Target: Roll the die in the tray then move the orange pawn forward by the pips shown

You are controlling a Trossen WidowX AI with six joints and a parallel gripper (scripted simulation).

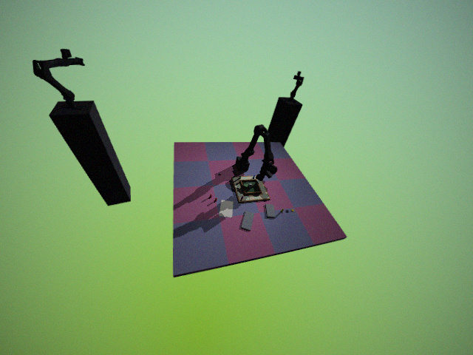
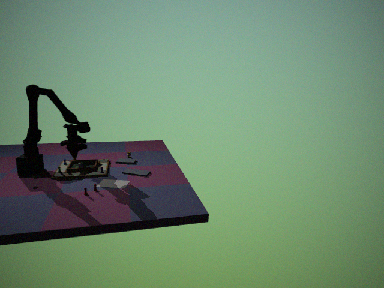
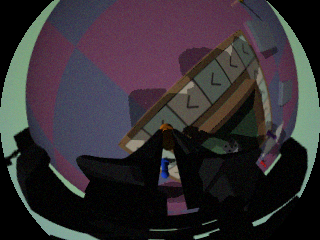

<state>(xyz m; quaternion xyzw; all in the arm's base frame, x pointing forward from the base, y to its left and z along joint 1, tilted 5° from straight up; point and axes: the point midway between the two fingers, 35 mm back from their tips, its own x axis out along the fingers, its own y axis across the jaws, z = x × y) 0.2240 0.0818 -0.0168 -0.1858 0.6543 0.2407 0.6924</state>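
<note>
Right now my gripper tip is 10 mm below the orange pawn. Round my gripper tip: die 30 mm ahead, 120 mm to the right, 10 mm below; blue pawn 60 mm behind, 40 mm to the right, 10 mm below; green tray 40 mm ahead, 120 mm to the right, 30 mm below.
</note>
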